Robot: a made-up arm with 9 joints. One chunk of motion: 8 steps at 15 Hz.
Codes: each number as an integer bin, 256 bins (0 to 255) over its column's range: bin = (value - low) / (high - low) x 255, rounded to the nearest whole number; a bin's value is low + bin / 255 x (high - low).
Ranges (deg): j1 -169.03..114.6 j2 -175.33..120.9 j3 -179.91..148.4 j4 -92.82..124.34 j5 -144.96..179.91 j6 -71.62..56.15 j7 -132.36..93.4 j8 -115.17..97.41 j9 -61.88..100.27
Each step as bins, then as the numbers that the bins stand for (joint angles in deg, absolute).
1 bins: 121 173 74 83 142 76 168 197 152
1 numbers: -34.44 25.64 -84.64 -22.14 35.95 -33.54 16.38 49.06 34.77
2 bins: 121 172 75 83 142 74 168 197 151
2 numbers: -34.44 24.48 -83.35 -22.14 35.95 -34.54 16.38 49.06 34.14
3 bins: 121 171 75 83 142 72 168 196 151
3 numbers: -34.44 23.32 -83.35 -22.14 35.95 -35.54 16.38 48.22 34.14
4 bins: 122 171 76 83 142 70 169 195 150
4 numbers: -33.33 23.32 -82.06 -22.14 35.95 -36.55 17.26 47.39 33.50
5 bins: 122 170 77 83 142 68 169 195 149
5 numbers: -33.33 22.16 -80.77 -22.14 35.95 -37.55 17.26 47.39 32.87
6 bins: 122 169 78 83 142 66 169 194 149
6 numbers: -33.33 20.99 -79.49 -22.14 35.95 -38.55 17.26 46.56 32.87
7 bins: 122 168 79 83 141 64 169 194 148
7 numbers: -33.33 19.83 -78.20 -22.14 34.67 -39.55 17.26 46.56 32.23
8 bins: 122 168 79 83 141 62 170 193 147
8 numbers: -33.33 19.83 -78.20 -22.14 34.67 -40.55 18.15 45.72 31.59
